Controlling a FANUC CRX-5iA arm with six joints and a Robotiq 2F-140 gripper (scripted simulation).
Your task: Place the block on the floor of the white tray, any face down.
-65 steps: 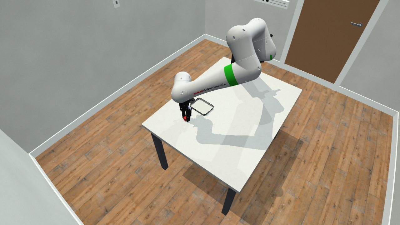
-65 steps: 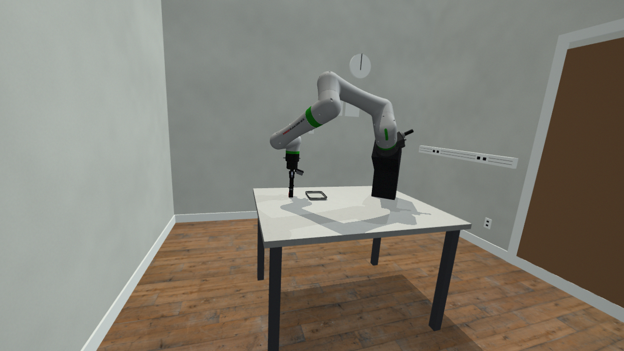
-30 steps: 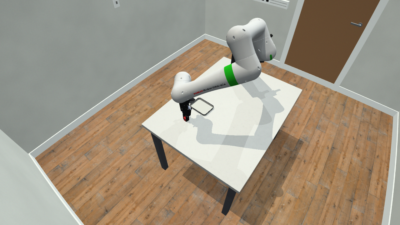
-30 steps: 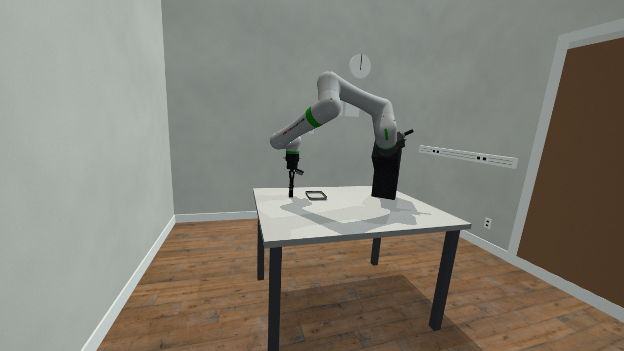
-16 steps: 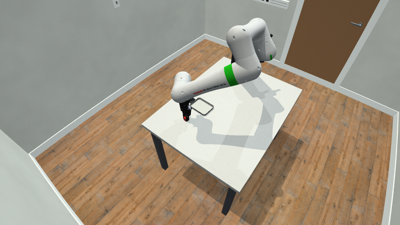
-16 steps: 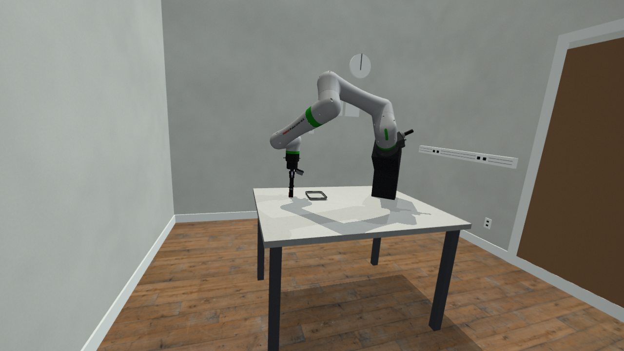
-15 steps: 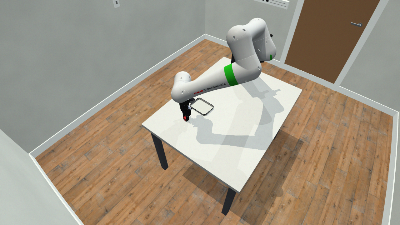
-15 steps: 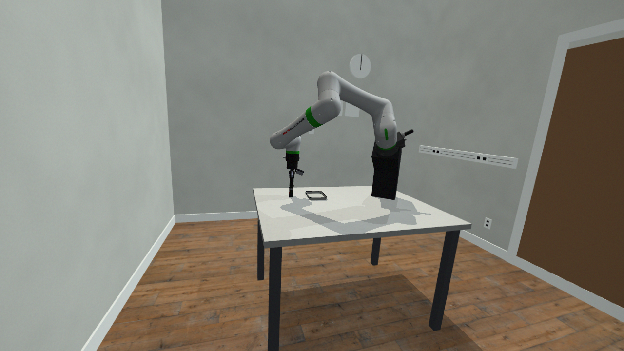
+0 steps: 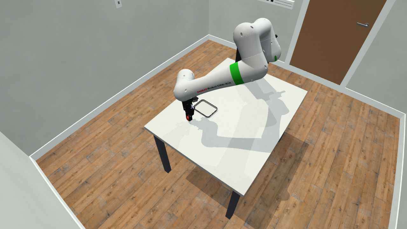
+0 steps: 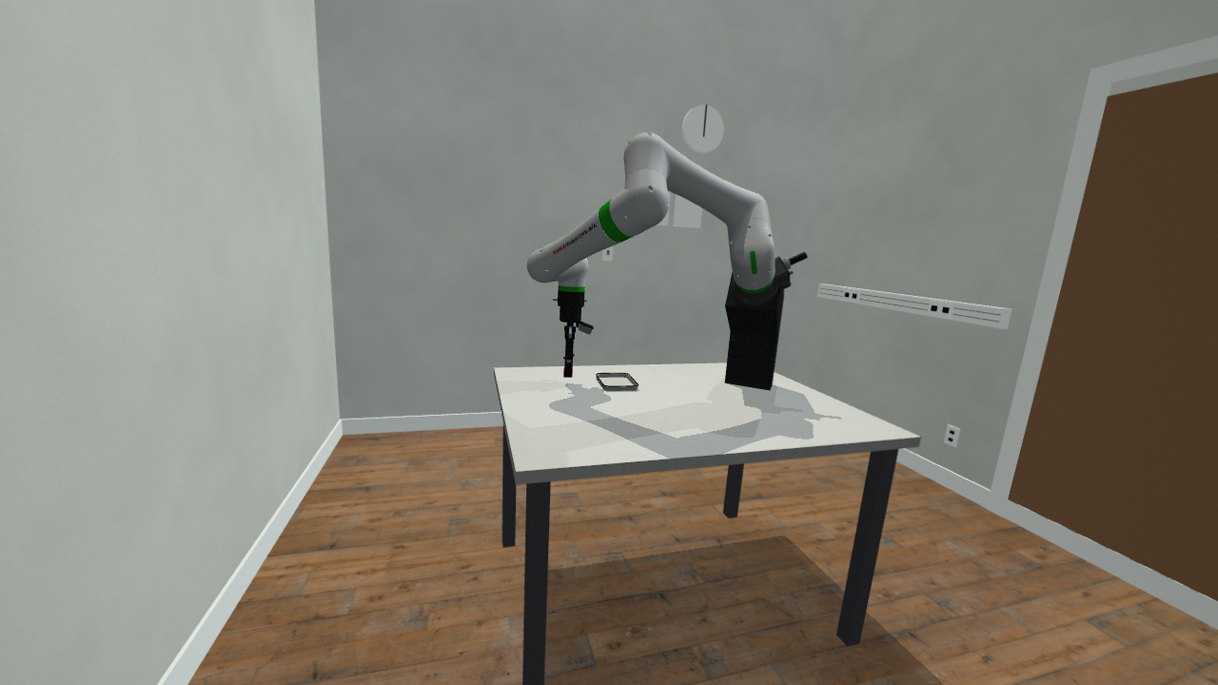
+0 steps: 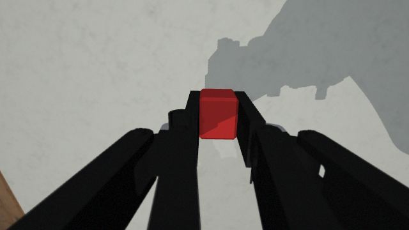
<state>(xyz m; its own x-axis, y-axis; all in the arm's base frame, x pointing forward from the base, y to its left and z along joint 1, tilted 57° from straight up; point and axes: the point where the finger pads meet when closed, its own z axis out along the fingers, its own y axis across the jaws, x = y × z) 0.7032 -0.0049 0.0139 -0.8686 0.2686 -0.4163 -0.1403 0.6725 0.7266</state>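
My hand is 17 cm past the white tray, 4 cm to the left of it and 5 cm above it. The rest, counted from my hand: red block (2 cm below).
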